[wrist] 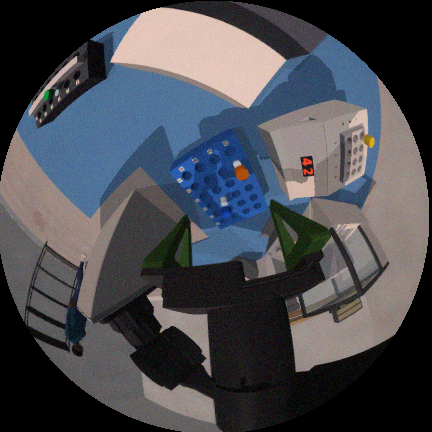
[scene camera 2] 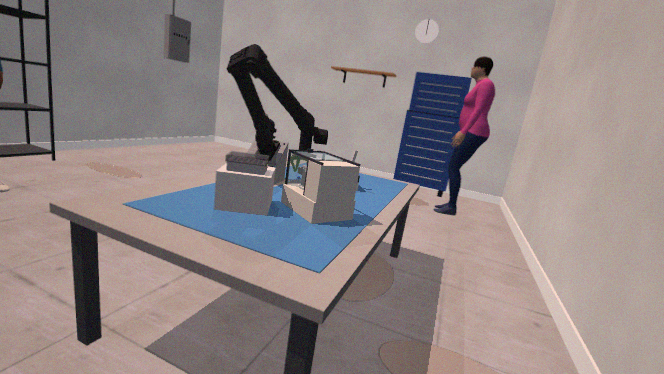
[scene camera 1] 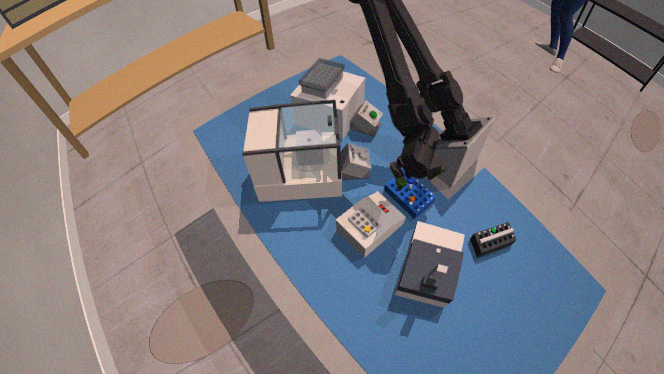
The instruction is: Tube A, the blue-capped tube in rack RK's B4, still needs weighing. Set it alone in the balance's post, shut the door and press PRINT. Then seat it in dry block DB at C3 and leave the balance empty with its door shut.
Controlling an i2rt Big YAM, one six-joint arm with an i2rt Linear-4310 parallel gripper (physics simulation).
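Places are measured from the arm's base along level axes (x right, y ahead, z up), in metres.
Pixels of known places: gripper, fingertip midpoint: (wrist: 228, 210) (scene camera 1: 413, 183); arm's base at its link origin: (wrist: 118, 295) (scene camera 2: 267, 150) (scene camera 1: 462, 133).
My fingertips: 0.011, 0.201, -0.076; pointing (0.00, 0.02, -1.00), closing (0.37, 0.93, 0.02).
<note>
Ahead of a thing's pixels: the offset from my fingertips to its top centre, as dx, dy, dz. "spot": to the spot under its first point.
The blue rack {+0.002, +0.002, -0.036} (scene camera 1: 418, 212) (wrist: 202, 159) stands on the mat. In the wrist view, the blue-capped tube {+0.012, -0.009, -0.011} (wrist: 225, 212) stands in it near its gripper-side edge, apart from an orange-capped tube {-0.025, +0.031, -0.012} (wrist: 242, 173). My gripper (scene camera 1: 419, 177) (wrist: 228, 210) is open and empty, low over the rack, its green fingers wide to either side of the blue-capped tube. The balance {+0.252, +0.150, +0.156} (scene camera 1: 297, 191) (scene camera 2: 334, 192) (wrist: 345, 260) has a glass-sided chamber; its door's state is unclear. The dry block {+0.009, +0.153, +0.004} (scene camera 1: 350, 231) (wrist: 295, 145) shows a red 42 and has a yellow-capped tube {-0.016, +0.197, +0.021} (scene camera 1: 367, 229) (wrist: 369, 141) at its wells.
A grey knob panel {spot: +0.156, +0.067, +0.005} (scene camera 1: 357, 161) and a green-button panel {spot: +0.259, -0.086, -0.003} (scene camera 1: 369, 118) stand near the balance. A white box {+0.366, -0.064, +0.124} (scene camera 1: 352, 92) (scene camera 2: 243, 192) bears a grey tray. A dark-lidded device {spot: -0.175, +0.151, +0.014} (scene camera 1: 425, 260) and a black rack {-0.280, -0.070, -0.018} (scene camera 1: 494, 245) (wrist: 95, 62) stand beyond the dry block and blue rack.
</note>
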